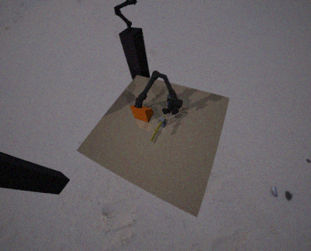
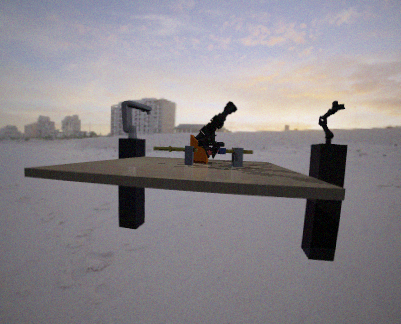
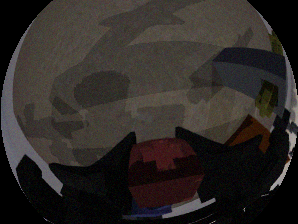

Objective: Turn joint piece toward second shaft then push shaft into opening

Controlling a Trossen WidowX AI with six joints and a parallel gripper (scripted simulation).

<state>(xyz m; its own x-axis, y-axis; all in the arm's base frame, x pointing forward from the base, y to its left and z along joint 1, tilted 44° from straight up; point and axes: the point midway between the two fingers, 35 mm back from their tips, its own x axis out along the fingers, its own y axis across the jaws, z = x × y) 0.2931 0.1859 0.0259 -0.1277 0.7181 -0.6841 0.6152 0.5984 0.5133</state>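
Right now the red square joint piece is 1 cm behind my gripper tip, 1 cm to the left of it and 4 cm above it.
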